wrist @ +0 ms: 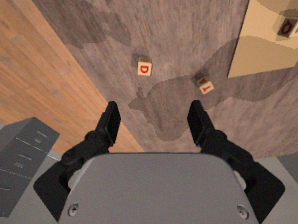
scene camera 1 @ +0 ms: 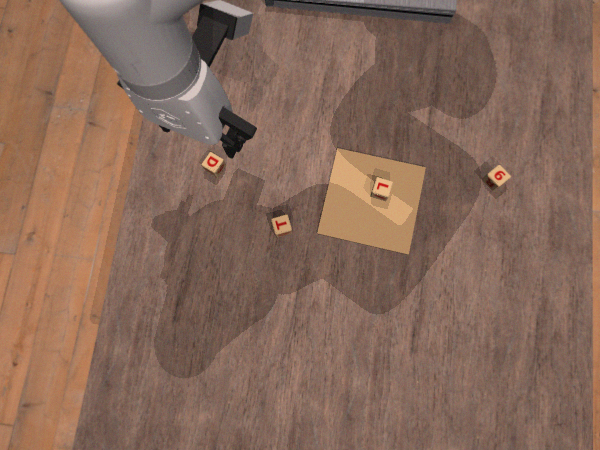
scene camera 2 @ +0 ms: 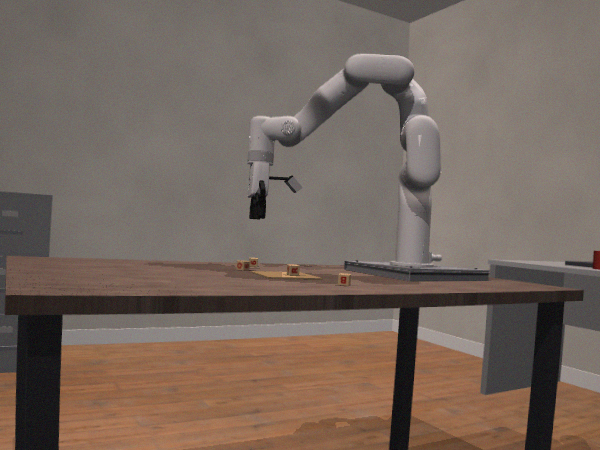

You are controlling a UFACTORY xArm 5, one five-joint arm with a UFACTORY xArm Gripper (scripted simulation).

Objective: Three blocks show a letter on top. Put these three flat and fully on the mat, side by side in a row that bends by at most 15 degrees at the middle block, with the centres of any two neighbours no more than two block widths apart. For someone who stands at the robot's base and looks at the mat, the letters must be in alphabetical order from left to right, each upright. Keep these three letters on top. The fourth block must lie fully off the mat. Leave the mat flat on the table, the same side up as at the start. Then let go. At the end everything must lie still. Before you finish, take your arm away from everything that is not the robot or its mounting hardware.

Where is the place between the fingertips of my gripper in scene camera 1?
203, 134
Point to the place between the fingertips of my gripper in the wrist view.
At 153, 109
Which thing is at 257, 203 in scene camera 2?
My gripper.
